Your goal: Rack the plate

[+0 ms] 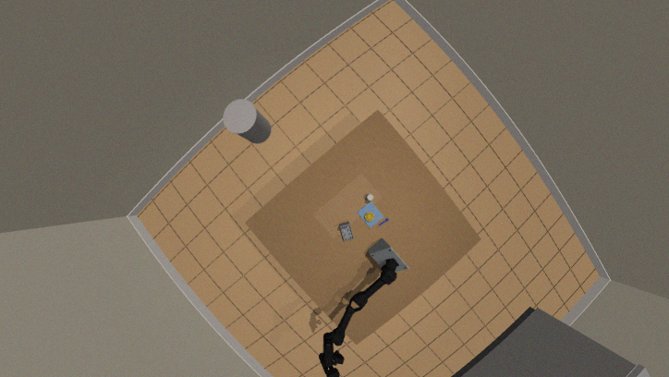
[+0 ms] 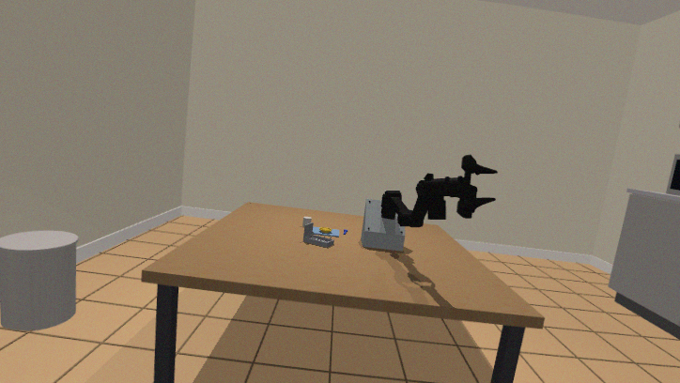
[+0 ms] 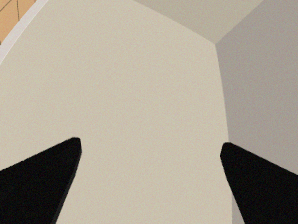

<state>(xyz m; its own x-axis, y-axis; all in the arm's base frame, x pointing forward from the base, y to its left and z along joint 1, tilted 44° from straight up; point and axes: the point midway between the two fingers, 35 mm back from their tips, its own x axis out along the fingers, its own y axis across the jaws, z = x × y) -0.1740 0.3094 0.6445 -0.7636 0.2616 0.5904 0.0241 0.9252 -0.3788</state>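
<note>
My gripper tip is 51 cm short of the yellow plate, 76 cm to the left of it and 39 cm above it. Round my gripper tip: blue spoon 41 cm ahead, 83 cm to the right, 40 cm below; light blue mat 51 cm ahead, 78 cm to the right, 40 cm below; grey dish rack 53 cm ahead, 57 cm to the right, 38 cm below.
</note>
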